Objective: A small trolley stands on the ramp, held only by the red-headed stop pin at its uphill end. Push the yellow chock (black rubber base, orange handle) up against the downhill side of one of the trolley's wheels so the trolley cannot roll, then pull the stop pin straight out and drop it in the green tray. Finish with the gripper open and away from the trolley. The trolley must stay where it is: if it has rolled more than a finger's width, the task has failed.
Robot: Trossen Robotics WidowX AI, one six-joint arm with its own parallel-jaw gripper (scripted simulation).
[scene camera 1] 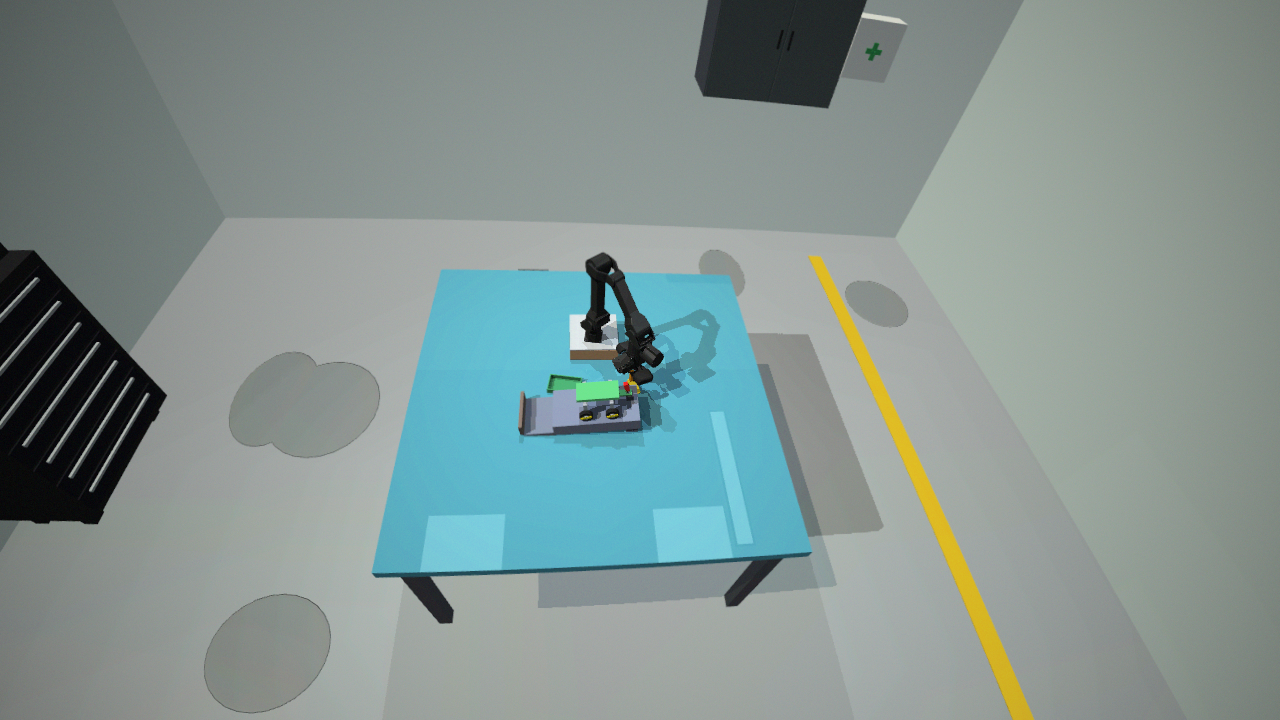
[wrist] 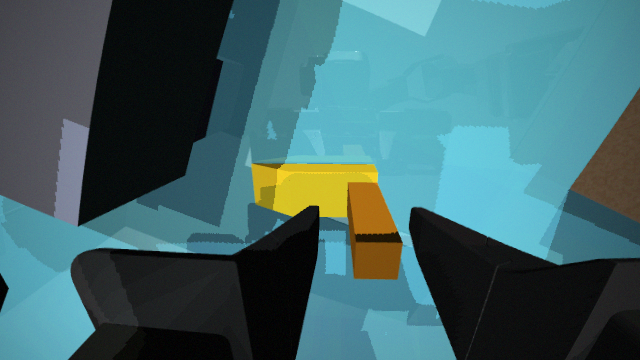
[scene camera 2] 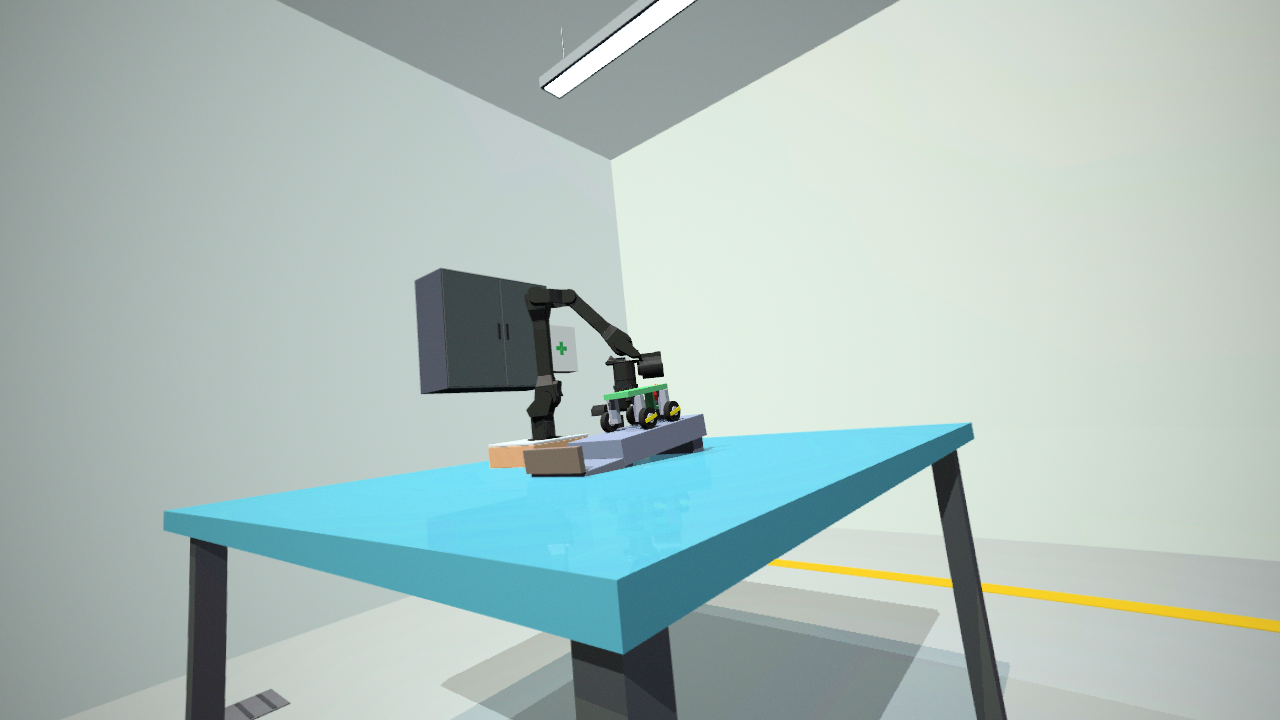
Scene:
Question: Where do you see a green-decked trolley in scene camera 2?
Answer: At 646,416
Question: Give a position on a brown stop block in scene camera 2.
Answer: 556,460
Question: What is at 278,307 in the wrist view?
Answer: My gripper.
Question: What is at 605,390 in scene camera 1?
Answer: A green-decked trolley.

